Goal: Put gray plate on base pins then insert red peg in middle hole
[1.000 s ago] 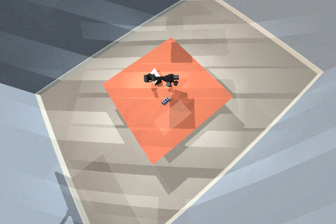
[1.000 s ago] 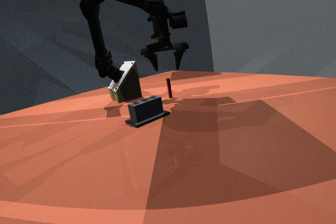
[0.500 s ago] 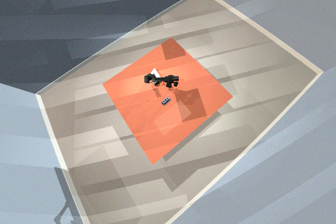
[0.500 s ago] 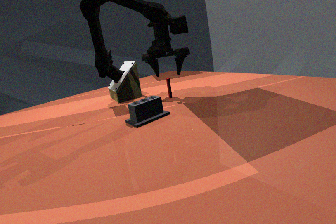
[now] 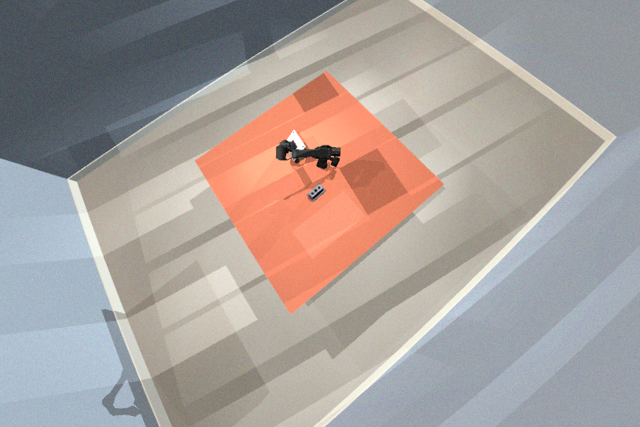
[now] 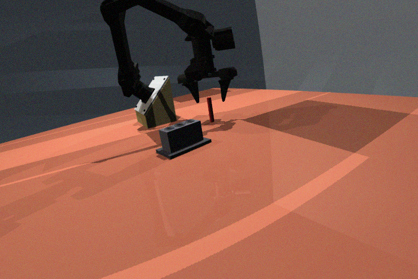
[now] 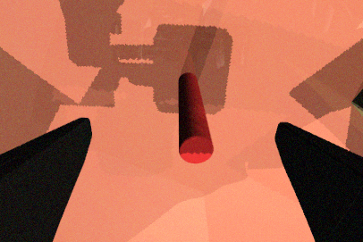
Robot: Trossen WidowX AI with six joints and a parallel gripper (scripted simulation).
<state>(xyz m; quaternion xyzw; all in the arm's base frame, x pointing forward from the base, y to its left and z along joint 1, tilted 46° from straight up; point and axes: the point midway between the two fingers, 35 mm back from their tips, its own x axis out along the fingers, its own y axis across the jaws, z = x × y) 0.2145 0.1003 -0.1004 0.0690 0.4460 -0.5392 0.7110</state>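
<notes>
My gripper tip is now 20 mm above the red peg. Also, from my gripper tip: dark base (160 mm to the right, 140 mm ahead, 60 mm below); then gray plate (160 mm to the right, 140 mm ahead, 20 mm below).
</notes>
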